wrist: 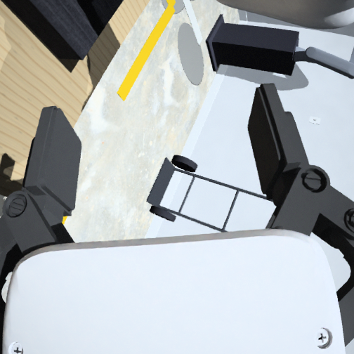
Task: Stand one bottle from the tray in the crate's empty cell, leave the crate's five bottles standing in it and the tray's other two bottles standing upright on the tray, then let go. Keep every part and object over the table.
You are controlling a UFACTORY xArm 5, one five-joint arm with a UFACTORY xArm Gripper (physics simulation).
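My gripper (159, 112) is open, with one dark finger at the left and one at the right and nothing between them. In the wrist view I cannot make out a bottle, the tray or the crate, so where the gripper is relative to them cannot be told.
A pale mottled surface (125, 135) runs beside a white surface (225, 130). On the white are a dark wheeled frame (160, 182) and a black block (255, 47) with a grey handle. A yellow strip (147, 50), a grey disc (190, 55), and wood planks (30, 85) also show.
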